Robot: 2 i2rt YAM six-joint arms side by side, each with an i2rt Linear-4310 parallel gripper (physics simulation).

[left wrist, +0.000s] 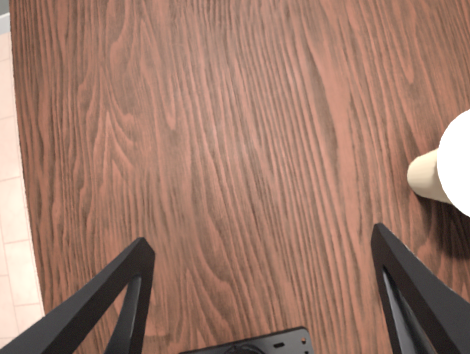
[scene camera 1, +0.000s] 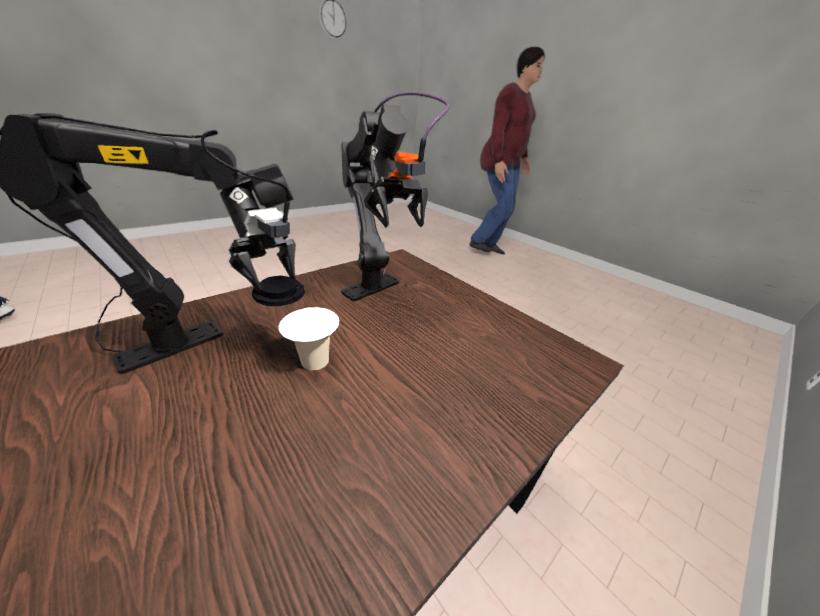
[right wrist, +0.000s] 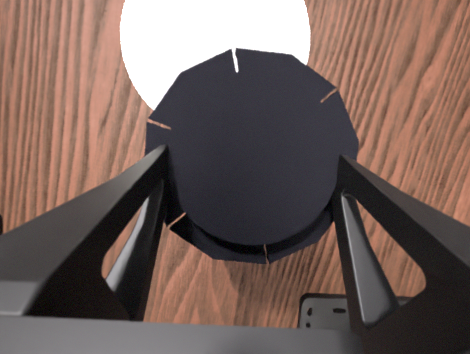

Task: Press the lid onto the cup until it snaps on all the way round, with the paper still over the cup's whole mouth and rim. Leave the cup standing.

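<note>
A cream cup (scene camera 1: pixel 313 354) (left wrist: pixel 425 175) stands upright on the table, with a round white paper (scene camera 1: pixel 309 323) (left wrist: pixel 459 162) (right wrist: pixel 210 30) over its mouth. The paper reaches past the cup and hides the rim. My right gripper (scene camera 1: pixel 274 281) (right wrist: pixel 252 161) is shut on the dark round lid (scene camera 1: pixel 278 290) (right wrist: pixel 250 125), which has slits around its edge. It holds the lid above the table, up and to the left of the cup in scene camera 1, apart from the paper. My left gripper (scene camera 1: pixel 402 222) (left wrist: pixel 253 240) is open and empty, raised behind the cup and to its right in scene camera 1.
The brown wooden table (scene camera 1: pixel 371 464) carries both arm bases: the right arm's base plate (scene camera 1: pixel 135 358) at the left and the left arm's base plate (scene camera 1: pixel 387 283) (left wrist: pixel 290 340) at the back. A person (scene camera 1: pixel 513 129) stands on the floor beyond the table.
</note>
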